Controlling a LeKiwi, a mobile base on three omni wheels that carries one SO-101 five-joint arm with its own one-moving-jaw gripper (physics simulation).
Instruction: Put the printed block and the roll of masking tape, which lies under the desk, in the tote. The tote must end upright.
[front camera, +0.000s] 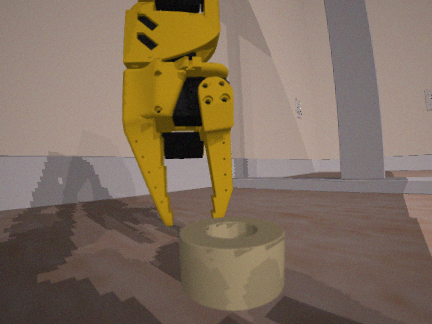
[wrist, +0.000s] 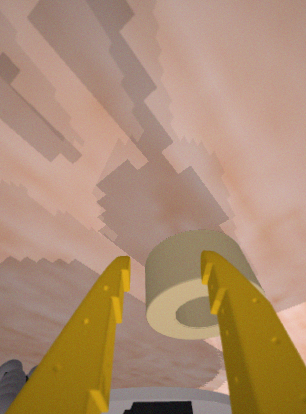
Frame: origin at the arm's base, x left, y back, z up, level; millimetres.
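Seen in the pictures: end effector, tool point: (front camera: 172, 218) (wrist: 129, 268).
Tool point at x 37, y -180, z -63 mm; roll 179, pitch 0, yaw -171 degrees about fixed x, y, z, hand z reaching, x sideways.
Note:
A point is followed by its place in that frame.
The roll of masking tape (front camera: 232, 272) @(x 0, y -127, z -72 mm) (wrist: 167, 312) @(x 17, y -153, z -63 mm), pale tan, lies flat on the floor with its hole facing up, low at the centre of the front view and lower right of centre in the wrist view. My yellow gripper (front camera: 194, 220) @(x 37, y -180, z -63 mm) (wrist: 166, 255) is partly open, with a gap between its jaws and nothing held. In the front view its tips hang above and behind the roll, offset to the left. In the wrist view the right jaw overlaps the roll, while the left jaw is clear of it. The printed block and the tote do not show in either view.
A grey desk leg (front camera: 356, 90) @(x -274, y -438, z 115 mm) rises from a grey foot bar (front camera: 320, 185) @(x -204, y -478, z -77 mm) on the right behind the roll. A beige wall (front camera: 60, 65) @(x 312, y -392, z 177 mm) with a pale baseboard (front camera: 20, 182) @(x 340, y -340, z -46 mm) stands at the back. The wooden floor (front camera: 340, 240) @(x -85, y -198, z -90 mm) carries several shadows. Part of a wheel (wrist: 12, 380) shows at the wrist view's lower left.

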